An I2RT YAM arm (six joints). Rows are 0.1 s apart.
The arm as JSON. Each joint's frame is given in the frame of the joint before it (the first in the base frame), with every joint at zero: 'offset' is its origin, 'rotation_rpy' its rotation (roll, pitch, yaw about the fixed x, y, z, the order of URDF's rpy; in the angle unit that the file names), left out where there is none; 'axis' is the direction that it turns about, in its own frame. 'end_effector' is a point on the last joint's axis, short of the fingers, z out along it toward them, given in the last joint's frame.
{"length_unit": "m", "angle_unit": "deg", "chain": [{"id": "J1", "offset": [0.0, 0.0, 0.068], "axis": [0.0, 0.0, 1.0]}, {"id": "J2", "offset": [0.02, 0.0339, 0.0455], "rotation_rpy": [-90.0, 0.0, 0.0], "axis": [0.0, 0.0, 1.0]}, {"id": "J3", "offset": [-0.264, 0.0, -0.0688], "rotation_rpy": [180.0, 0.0, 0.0], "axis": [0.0, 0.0, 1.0]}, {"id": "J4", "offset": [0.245, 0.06, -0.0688], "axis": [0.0, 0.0, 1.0]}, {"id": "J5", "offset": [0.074, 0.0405, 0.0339], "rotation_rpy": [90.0, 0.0, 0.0], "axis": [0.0, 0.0, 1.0]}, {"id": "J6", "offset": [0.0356, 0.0, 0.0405], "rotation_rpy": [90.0, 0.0, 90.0], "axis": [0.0, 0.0, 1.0]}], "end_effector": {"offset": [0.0, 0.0, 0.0], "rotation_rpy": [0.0, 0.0, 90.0]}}
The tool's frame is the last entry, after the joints.
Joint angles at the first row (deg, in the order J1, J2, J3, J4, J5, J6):
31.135 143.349 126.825 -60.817 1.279 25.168
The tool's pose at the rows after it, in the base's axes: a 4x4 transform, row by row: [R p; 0 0 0 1], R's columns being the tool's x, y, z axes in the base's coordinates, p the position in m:
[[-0.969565 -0.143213 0.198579 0.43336], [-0.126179 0.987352 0.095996 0.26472], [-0.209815 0.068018 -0.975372 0.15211], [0 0 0 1]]
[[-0.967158 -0.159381 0.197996 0.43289], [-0.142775 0.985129 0.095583 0.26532], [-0.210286 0.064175 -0.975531 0.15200], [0 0 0 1]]
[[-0.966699 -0.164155 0.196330 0.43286], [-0.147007 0.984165 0.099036 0.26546], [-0.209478 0.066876 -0.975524 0.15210], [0 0 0 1]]
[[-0.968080 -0.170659 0.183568 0.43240], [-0.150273 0.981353 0.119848 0.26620], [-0.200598 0.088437 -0.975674 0.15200], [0 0 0 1]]
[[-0.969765 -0.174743 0.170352 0.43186], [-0.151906 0.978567 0.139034 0.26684], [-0.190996 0.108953 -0.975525 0.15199], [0 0 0 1]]
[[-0.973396 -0.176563 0.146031 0.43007], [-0.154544 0.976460 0.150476 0.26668], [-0.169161 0.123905 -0.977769 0.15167], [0 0 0 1]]
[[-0.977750 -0.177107 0.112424 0.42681], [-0.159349 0.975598 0.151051 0.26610], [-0.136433 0.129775 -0.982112 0.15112], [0 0 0 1]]
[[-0.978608 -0.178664 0.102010 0.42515], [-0.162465 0.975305 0.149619 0.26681], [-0.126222 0.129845 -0.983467 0.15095], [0 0 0 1]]
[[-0.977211 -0.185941 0.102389 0.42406], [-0.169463 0.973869 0.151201 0.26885], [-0.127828 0.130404 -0.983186 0.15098], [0 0 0 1]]
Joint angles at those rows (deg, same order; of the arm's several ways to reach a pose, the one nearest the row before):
31.507 143.350 126.849 -60.818 1.257 23.529
31.594 143.349 126.827 -60.840 1.279 22.654
31.594 143.350 126.849 -60.840 1.060 22.414
31.594 143.350 126.827 -60.818 -0.339 22.283
31.594 143.350 126.828 -60.885 -1.672 22.261
31.594 143.347 126.822 -61.733 -2.962 22.261
31.660 143.350 126.827 -63.375 -3.989 22.240
31.813 143.349 126.826 -63.921 -4.207 22.261
32.075 143.350 126.828 -63.835 -4.229 22.108

